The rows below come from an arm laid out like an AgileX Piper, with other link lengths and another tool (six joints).
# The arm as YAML. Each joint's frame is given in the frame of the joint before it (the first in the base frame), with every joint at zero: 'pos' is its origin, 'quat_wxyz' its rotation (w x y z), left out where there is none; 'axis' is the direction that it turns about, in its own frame. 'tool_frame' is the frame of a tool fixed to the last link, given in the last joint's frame.
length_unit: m
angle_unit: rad
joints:
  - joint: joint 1
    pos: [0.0, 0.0, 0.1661]
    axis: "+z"
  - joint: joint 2
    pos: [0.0, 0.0, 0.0]
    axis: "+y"
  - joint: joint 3
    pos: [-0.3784, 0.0, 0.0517]
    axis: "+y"
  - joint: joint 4
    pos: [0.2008, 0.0, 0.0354]
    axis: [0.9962, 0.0, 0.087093]
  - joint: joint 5
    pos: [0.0, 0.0, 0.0]
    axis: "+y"
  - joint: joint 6
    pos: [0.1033, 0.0, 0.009]
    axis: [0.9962, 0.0, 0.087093]
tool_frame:
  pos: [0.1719, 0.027, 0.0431]
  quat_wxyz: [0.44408, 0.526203, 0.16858, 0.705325]
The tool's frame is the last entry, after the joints.
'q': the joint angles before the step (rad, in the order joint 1, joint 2, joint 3, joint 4, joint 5, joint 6). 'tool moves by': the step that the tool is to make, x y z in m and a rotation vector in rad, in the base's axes. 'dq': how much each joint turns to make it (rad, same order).
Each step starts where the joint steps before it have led.
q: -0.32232 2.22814 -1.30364 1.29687 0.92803 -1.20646
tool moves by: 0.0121 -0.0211 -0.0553 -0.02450 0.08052 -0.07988
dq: -0.00532 0.08978 0.00006 0.02533 -0.08775 0.00184
